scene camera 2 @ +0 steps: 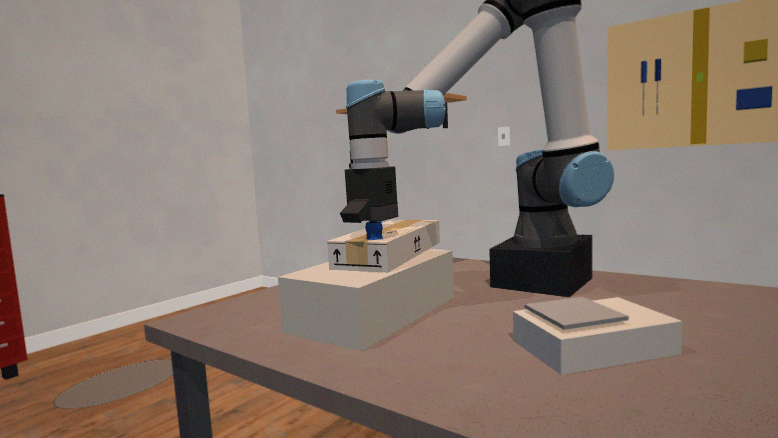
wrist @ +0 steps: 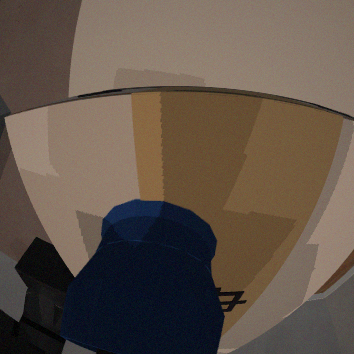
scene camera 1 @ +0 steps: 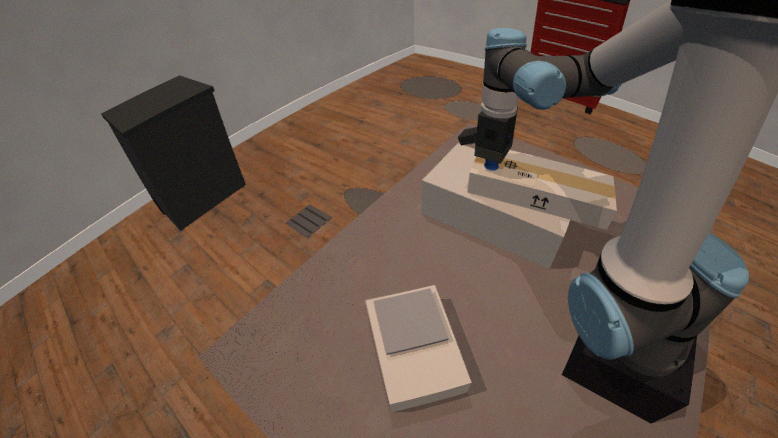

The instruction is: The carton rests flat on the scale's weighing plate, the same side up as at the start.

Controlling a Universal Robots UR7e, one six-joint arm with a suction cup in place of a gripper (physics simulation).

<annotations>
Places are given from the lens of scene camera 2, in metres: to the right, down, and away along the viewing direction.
white carton (scene camera 2: 403, 240): 0.03, 0.04, 0.99
scale (scene camera 2: 572, 335): 0.27, 0.17, 0.70
The marked spots on the white carton and the scale are 0.40 m apart.
</annotations>
